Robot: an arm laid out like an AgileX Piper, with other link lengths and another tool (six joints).
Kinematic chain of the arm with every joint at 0, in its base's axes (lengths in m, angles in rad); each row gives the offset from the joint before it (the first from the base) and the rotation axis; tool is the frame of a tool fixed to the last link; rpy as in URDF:
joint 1: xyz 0 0 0.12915 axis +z
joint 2: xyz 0 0 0 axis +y
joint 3: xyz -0.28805 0 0.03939 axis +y
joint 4: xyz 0.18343 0 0.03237 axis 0.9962 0 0.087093
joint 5: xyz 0 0 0 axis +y
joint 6: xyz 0.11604 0 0.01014 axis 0.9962 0 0.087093
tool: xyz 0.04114 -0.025 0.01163 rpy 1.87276 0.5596 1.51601
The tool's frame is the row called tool.
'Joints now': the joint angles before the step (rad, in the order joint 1, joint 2, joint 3, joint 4, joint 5, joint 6). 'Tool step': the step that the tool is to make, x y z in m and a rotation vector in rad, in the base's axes. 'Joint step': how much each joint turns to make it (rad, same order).
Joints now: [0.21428 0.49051 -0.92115 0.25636 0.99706 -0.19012]
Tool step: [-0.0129 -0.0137 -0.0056 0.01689 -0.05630 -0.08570]
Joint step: [-0.01853 -0.08842 0.04128 -0.06757 -0.02444 0.06742]
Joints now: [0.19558 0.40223 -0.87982 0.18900 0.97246 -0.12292]
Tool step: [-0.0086 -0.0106 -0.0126 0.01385 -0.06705 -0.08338]
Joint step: [-0.03454 -0.09320 0.08756 -0.04772 -0.06887 0.03872]
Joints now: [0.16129 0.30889 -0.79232 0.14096 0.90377 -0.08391]
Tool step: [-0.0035 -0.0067 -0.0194 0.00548 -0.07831 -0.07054]
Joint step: [-0.04260 -0.09704 0.13469 -0.02459 -0.11767 0.00786]
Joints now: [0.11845 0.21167 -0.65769 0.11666 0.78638 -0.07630]
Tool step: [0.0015 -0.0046 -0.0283 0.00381 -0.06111 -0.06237]
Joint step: [-0.04248 -0.09198 0.17197 -0.01232 -0.14212 0.00131]
